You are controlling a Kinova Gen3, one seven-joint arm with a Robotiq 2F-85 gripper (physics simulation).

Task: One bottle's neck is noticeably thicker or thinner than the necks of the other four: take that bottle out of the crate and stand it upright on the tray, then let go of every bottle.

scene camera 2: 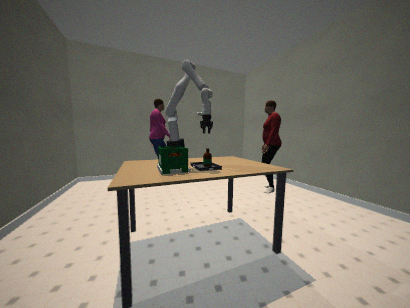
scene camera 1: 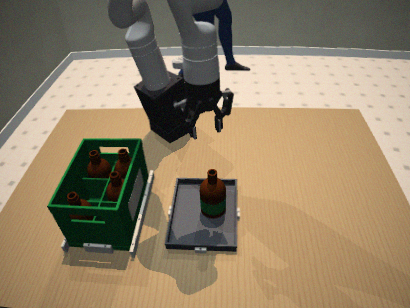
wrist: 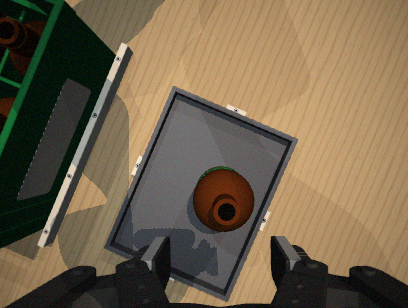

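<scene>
A long strip (wrist: pixel 118 68) and a bottle (scene camera 1: pixel 212 190) are visible. A green crate appears in scene camera 1 (scene camera 1: pixel 114 223) and in the wrist view (wrist: pixel 54 101); a dark tray likewise in scene camera 1 (scene camera 1: pixel 188 228) and in the wrist view (wrist: pixel 192 135). The gripper is visible in scene camera 1 (scene camera 1: pixel 206 134) and in the wrist view (wrist: pixel 220 254).
</scene>
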